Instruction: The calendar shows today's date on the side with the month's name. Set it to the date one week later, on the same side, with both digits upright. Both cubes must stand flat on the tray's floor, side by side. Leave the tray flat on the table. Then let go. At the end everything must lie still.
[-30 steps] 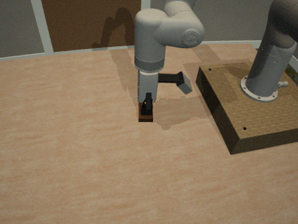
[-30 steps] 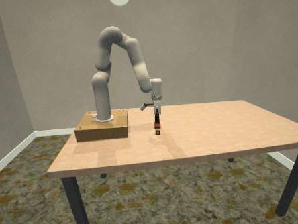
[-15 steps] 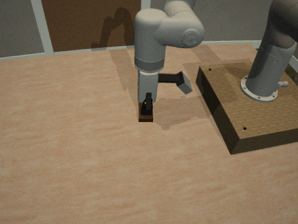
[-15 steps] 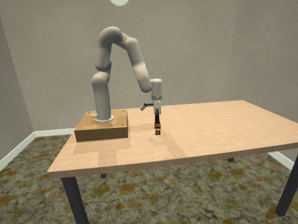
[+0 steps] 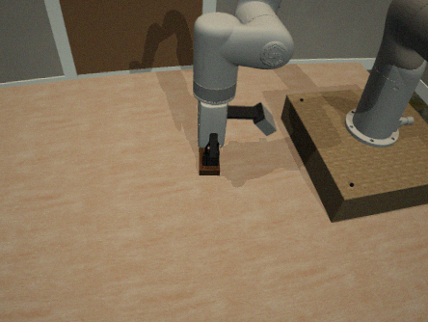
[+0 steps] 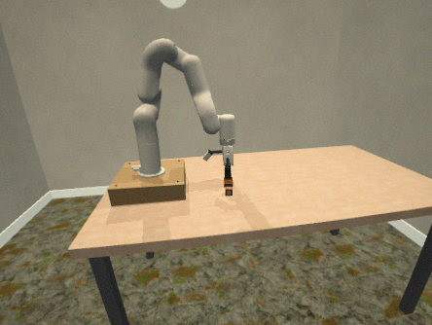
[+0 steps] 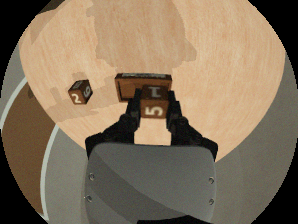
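Now: the brown tray 20 mm to the right of my hand and 40 mm below it. Also, from my hand: cube: 10 mm behind, 120 mm to the right, 30 mm below.
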